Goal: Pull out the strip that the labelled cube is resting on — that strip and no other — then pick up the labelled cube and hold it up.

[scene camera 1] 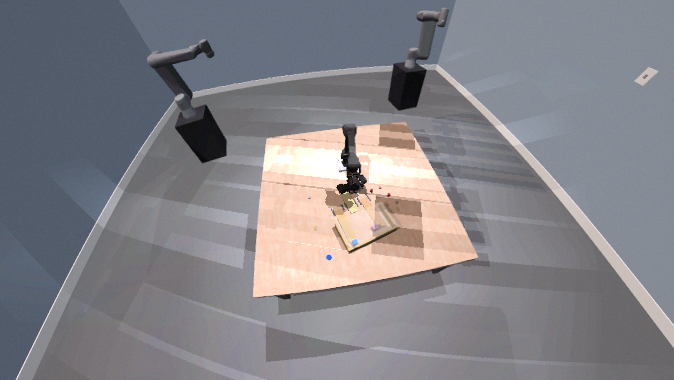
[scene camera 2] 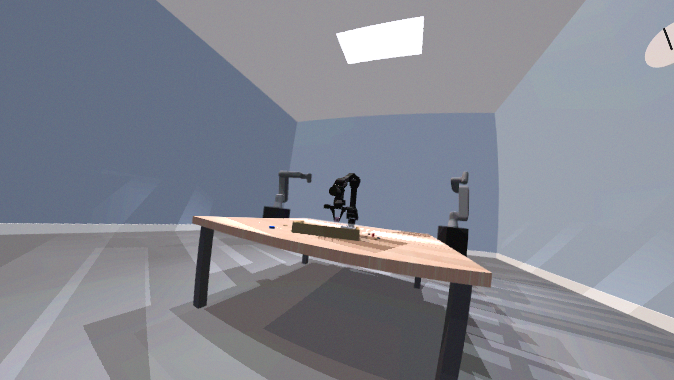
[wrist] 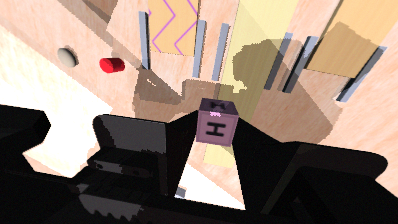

Labels:
same spot on low wooden frame: point(scene camera 2: 304, 226) = point(scene camera 1: 358, 247)

